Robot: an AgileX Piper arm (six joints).
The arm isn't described. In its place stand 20 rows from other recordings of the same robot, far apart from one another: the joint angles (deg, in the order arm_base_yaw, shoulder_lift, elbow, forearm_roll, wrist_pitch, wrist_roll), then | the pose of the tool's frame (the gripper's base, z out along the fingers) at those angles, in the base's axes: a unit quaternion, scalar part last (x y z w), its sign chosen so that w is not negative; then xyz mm.
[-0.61, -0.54, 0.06, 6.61, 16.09, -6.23] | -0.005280 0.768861 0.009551 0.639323 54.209 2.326 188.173
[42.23, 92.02, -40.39, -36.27, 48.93, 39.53] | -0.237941 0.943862 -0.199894 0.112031 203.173 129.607 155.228
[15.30, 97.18, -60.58, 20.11, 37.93, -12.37] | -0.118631 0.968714 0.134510 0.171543 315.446 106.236 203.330
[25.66, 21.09, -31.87, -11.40, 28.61, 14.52] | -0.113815 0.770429 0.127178 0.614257 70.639 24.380 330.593
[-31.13, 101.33, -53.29, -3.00, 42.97, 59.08] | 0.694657 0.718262 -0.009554 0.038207 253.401 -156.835 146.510
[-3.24, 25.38, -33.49, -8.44, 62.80, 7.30] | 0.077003 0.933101 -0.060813 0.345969 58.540 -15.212 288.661
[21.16, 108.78, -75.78, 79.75, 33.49, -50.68] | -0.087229 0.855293 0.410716 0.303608 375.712 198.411 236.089
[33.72, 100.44, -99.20, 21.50, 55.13, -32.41] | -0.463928 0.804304 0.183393 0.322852 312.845 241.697 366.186
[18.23, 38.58, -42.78, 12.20, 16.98, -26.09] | -0.230572 0.715051 0.045184 0.658405 128.743 48.316 379.340
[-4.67, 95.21, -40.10, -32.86, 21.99, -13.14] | -0.311909 0.926990 -0.166755 0.124882 271.500 -40.728 139.321
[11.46, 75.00, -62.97, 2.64, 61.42, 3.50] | -0.061139 0.980235 0.046073 0.182427 243.496 53.118 312.331
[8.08, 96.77, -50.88, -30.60, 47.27, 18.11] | -0.090940 0.976120 -0.188058 0.059615 286.546 6.311 167.427
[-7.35, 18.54, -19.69, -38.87, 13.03, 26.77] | 0.022697 0.731159 -0.161787 0.662357 79.030 -23.176 291.722
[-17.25, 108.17, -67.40, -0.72, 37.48, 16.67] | 0.284403 0.947571 -0.005245 0.145593 350.544 -109.576 163.393
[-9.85, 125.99, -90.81, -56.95, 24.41, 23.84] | -0.095842 0.903959 -0.284792 0.304247 473.761 -114.252 162.346
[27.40, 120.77, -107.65, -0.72, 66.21, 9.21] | -0.158299 0.977922 0.037069 0.131288 403.168 207.804 244.609
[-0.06, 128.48, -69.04, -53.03, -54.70, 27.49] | -0.277233 0.717976 0.222469 0.598464 436.626 58.880 112.023
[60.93, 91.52, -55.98, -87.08, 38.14, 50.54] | -0.516401 0.668375 -0.181011 0.503825 211.052 264.137 256.944
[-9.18, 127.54, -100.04, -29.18, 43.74, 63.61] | 0.447417 0.846712 -0.093780 0.272218 471.405 -107.255 171.820
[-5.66, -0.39, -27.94, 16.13, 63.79, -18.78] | -0.106837 0.852834 0.032802 0.510082 -6.271 23.415 272.375
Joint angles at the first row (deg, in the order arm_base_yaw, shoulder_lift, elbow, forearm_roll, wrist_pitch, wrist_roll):
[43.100 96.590 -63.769 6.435 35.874 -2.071]
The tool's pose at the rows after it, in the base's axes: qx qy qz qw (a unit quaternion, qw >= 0); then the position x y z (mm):
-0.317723 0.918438 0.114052 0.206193 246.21 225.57 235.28
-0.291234 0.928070 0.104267 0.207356 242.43 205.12 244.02
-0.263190 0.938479 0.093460 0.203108 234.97 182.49 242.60
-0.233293 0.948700 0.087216 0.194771 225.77 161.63 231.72
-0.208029 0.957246 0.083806 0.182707 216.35 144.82 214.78
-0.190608 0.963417 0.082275 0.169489 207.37 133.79 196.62
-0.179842 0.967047 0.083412 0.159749 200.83 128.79 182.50
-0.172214 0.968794 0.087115 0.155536 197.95 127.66 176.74
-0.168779 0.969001 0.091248 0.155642 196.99 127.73 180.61
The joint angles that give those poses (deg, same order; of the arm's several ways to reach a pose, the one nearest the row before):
[41.707 93.545 -63.488 4.709 37.917 0.522]
[39.658 89.878 -61.275 3.153 39.665 2.865]
[37.444 86.277 -57.062 1.987 39.990 4.882]
[35.229 83.433 -51.612 1.811 38.570 6.429]
[33.302 81.805 -45.988 2.407 36.051 7.124]
[32.158 81.369 -41.103 3.334 33.129 7.331]
[31.824 81.728 -37.811 4.384 30.502 7.380]
[31.800 81.985 -36.506 5.401 29.250 7.399]
[31.800 81.240 -36.807 5.975 30.118 7.409]

